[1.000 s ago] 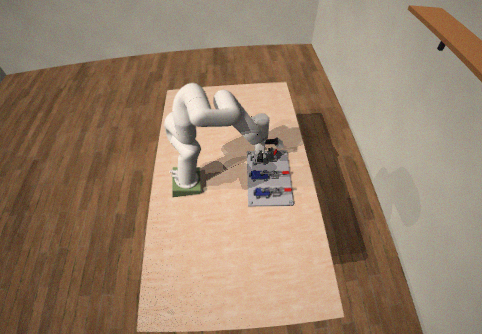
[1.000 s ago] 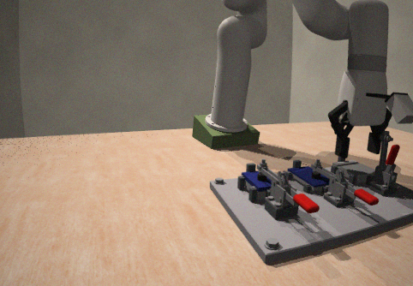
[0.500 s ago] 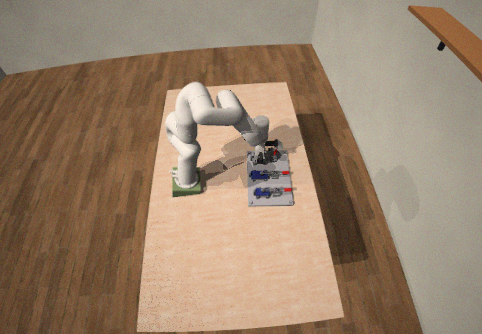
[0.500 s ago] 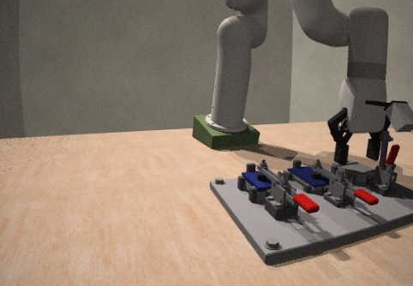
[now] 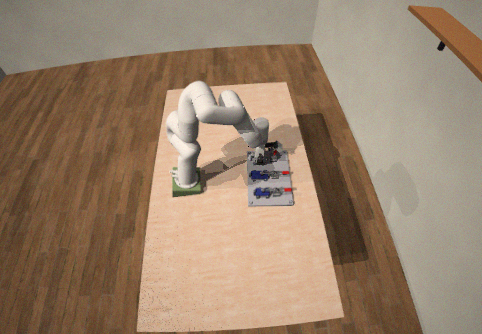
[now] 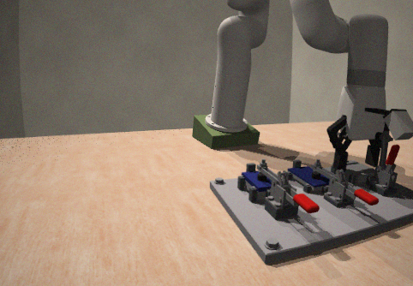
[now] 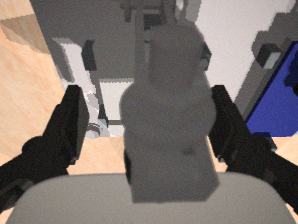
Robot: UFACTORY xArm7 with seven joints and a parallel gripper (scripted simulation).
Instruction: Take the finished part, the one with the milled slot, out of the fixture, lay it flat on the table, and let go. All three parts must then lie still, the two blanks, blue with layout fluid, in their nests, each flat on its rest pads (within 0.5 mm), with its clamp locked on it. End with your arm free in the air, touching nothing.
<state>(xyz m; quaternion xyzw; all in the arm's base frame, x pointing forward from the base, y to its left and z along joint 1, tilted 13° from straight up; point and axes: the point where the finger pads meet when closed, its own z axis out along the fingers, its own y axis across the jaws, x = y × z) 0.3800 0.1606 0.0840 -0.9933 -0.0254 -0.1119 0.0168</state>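
The grey finished part lies 10 mm below my hand and 10 mm behind it. Also, from my hand: blue blank 110 mm to the right, 20 mm below; grey fixture plate 110 mm to the right, 50 mm ahead, 40 mm below.
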